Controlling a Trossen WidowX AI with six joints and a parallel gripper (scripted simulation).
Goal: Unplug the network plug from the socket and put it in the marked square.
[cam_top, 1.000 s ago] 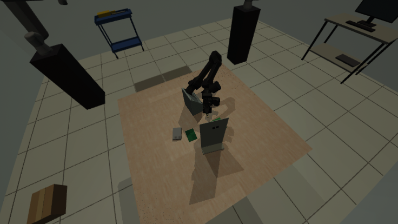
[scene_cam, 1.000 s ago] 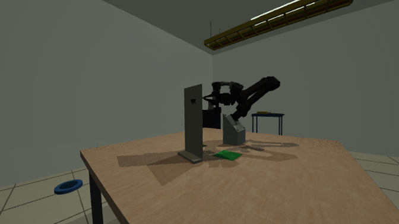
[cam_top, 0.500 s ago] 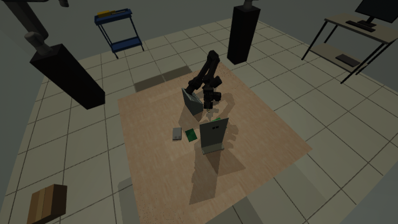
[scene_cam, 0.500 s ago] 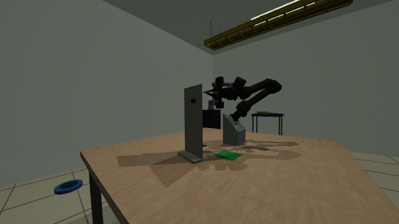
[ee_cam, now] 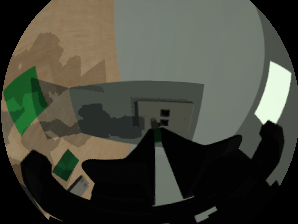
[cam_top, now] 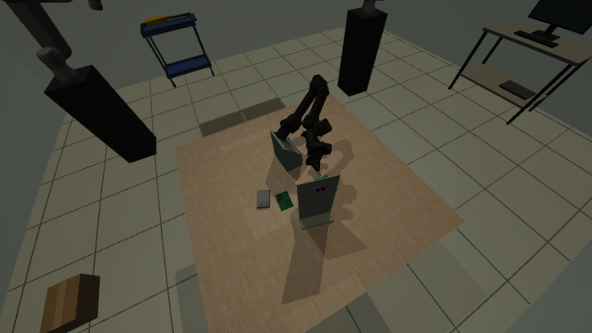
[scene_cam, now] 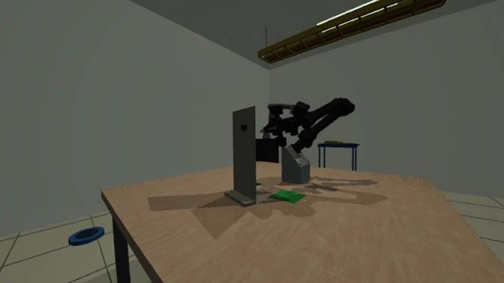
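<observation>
The marked square is 29 cm below my gripper tip, 8 cm to the left of it and 6 cm behind it. From my gripper tip the other things lie so: grey block (28 cm below, 26 cm to the right, 13 cm behind); grey upright panel (11 cm below, 9 cm ahead, 4 cm to the right); network plug (1 cm ahead).
</observation>
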